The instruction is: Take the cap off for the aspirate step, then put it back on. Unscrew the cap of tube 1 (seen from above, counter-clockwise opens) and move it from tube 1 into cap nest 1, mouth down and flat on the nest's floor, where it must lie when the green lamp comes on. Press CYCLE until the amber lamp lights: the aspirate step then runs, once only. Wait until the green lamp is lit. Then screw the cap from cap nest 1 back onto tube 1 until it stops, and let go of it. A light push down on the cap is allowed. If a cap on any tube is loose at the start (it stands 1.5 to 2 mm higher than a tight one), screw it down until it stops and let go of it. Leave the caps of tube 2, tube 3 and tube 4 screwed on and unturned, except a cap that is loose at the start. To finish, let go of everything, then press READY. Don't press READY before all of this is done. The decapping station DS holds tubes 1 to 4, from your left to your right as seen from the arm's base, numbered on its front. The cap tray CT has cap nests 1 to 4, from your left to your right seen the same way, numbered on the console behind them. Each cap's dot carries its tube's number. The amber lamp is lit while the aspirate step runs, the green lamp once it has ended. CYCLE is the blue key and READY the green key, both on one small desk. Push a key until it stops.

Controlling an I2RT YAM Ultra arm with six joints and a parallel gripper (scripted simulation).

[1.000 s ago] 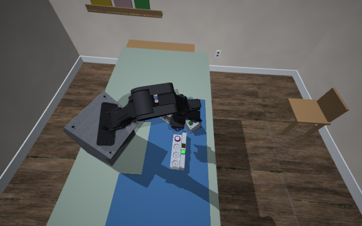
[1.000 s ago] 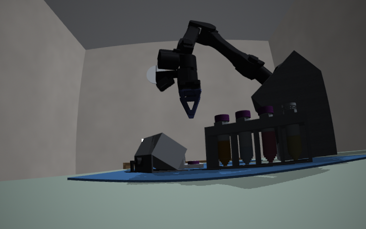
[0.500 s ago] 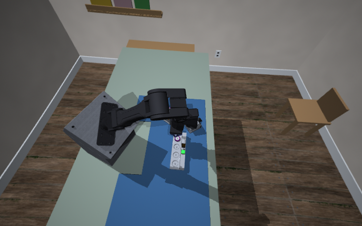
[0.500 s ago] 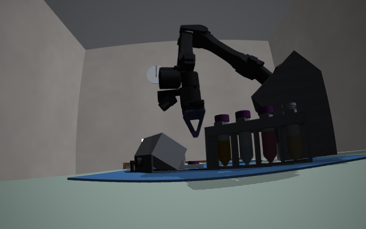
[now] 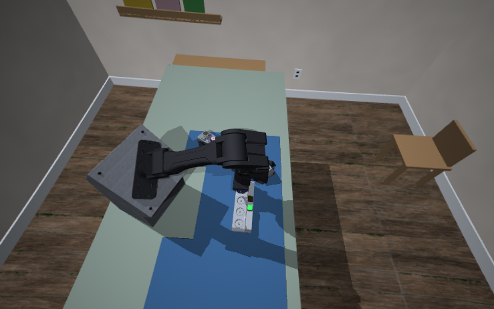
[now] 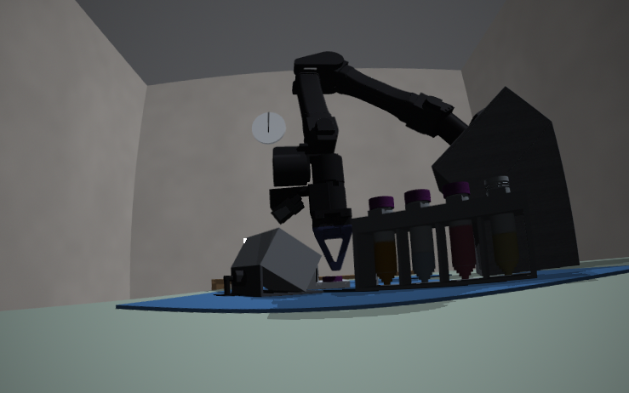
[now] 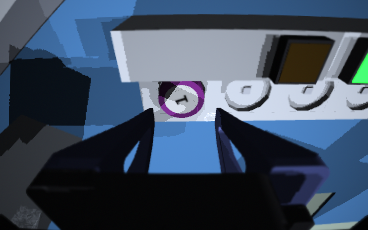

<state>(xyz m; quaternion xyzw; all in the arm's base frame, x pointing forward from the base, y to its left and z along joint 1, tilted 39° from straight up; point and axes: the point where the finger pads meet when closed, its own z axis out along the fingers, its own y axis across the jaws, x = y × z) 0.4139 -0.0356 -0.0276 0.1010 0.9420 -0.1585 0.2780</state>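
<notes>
The threaded neck of tube 1 is 110 mm behind my hand, 280 mm to the left of it and 80 mm above it. Also, from my hand: green ready key: 110 mm ahead, 60 mm to the left, 30 mm above; then key desk: 110 mm ahead, 80 mm to the left, 20 mm above; then blue cycle key: 100 mm ahead, 110 mm to the left, 30 mm above.
</notes>
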